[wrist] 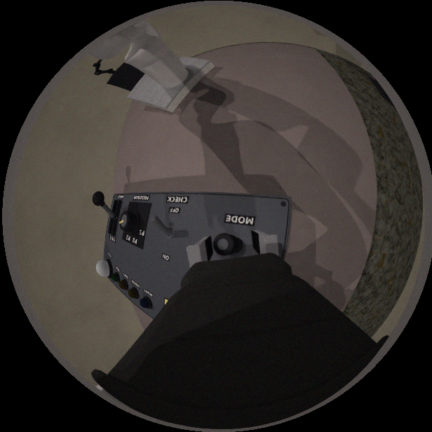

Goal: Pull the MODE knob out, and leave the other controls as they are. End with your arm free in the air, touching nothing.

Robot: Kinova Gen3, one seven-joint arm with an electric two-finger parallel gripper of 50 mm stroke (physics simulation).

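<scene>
The MODE knob [226, 244] is a round black knob on the dark grey control panel [200, 225], below the upside-down MODE label [239, 220] in the wrist view. My gripper [231, 241] is open, with one pale fingertip with a black pad on each side of the knob. Gaps show between the pads and the knob, and nothing is held. How far the tips stand above the panel is hard to tell. The black gripper body hides the panel's lower right part.
Left of the knob are the CHECK toggle [163, 226], the PROGRAM knob [128, 222], a lever with a black ball [98, 198], a white ball knob [103, 268] and several coloured buttons. The arm's pale base [172, 102] stands at the upper left on the pinkish table [320, 145].
</scene>
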